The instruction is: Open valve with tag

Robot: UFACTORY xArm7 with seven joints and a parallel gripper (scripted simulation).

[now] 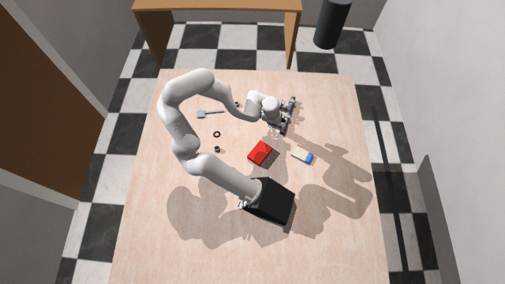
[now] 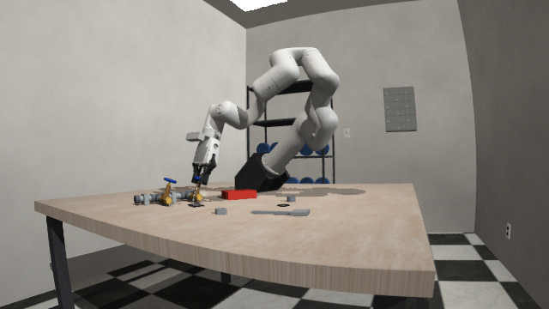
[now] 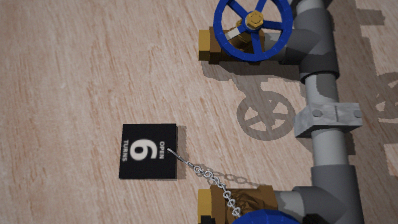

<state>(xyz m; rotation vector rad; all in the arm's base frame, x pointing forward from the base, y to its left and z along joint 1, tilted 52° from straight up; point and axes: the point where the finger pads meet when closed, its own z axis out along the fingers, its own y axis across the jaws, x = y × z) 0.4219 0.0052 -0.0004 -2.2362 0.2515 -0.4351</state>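
My gripper is now 7 cm short of the black tag, 6 cm to the right of it and 8 cm above it. Also, from my hand: red block 17 cm behind, 2 cm to the left, 7 cm below; then white box 12 cm behind, 20 cm to the right, 8 cm below; then grey flat tool 39 cm to the left, 8 cm below.
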